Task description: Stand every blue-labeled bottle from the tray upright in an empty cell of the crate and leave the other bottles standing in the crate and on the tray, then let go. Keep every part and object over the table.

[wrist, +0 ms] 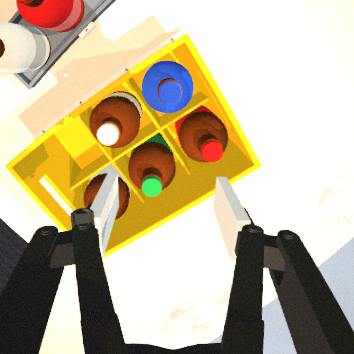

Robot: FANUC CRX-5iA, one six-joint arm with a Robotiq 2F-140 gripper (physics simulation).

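Places are measured from the arm's base along level axes (x right, y back, z down), in metres.
Where they show: gripper, between the fingertips: (166, 191).
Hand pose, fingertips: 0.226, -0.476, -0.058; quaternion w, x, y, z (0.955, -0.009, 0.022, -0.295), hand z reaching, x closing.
Note:
After its pixels a point has its place, as x, y, z.
The yellow crate (210, 90) @(0.239, -0.560, 0.089) fills the middle of the wrist view. A blue bottle (167, 86) @(0.194, -0.533, 0.082) stands upright in its upper right cell. Beside it stands a brown bottle with a white cap (115, 120) @(0.168, -0.459, 0.104). A red-capped bottle (202, 135) @(0.274, -0.507, 0.113) and a green-capped bottle (151, 165) @(0.244, -0.430, 0.118) stand in the lower row. Another brown bottle (93, 190) @(0.198, -0.343, 0.128) at the lower left is partly hidden by the left finger. The cell area at the crate's left end holds no bottle. My gripper (166, 191) @(0.226, -0.476, -0.058) is partly open and empty, above the crate's near side; its fingers are apart from the blue bottle.
A grey tray (61, 42) @(0.019, -0.484, 0.240) shows in part at the upper left, beyond the crate. A red bottle (52, 12) @(0.019, -0.524, 0.133) and a white bottle (22, 47) @(0.005, -0.462, 0.138) stand on it. The rest of the tray is outside the view. A bright table surface surrounds the crate.

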